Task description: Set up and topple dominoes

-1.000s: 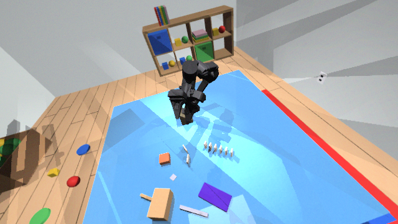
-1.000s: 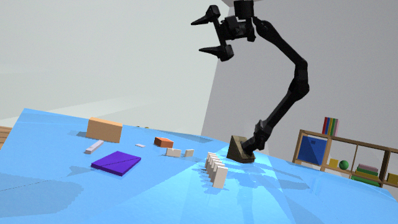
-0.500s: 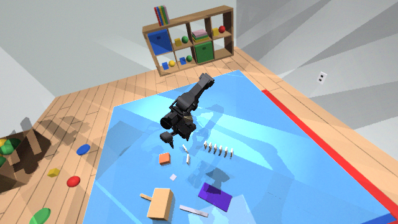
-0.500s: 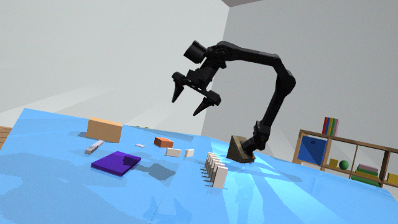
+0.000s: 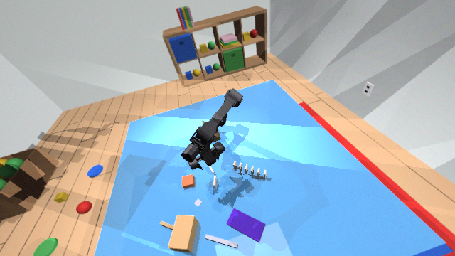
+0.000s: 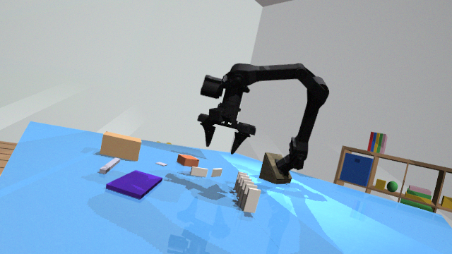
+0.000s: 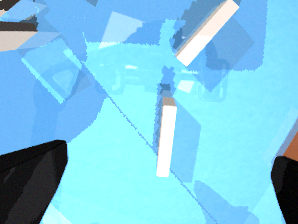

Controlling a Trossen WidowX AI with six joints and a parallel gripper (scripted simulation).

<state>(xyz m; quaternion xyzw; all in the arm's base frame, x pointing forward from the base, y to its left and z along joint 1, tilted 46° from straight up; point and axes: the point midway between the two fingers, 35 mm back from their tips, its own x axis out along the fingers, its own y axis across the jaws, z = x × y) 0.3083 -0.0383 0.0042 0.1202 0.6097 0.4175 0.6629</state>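
My gripper tip is 2 cm short of the orange block, 14 cm to the left of it and 7 cm above it. The rest, counted from my gripper tip: tan box 27 cm ahead, 14 cm to the right, 6 cm below; purple slab 28 cm ahead, 12 cm to the left, 8 cm below; small grey tile 14 cm ahead, 9 cm to the right, 9 cm below.
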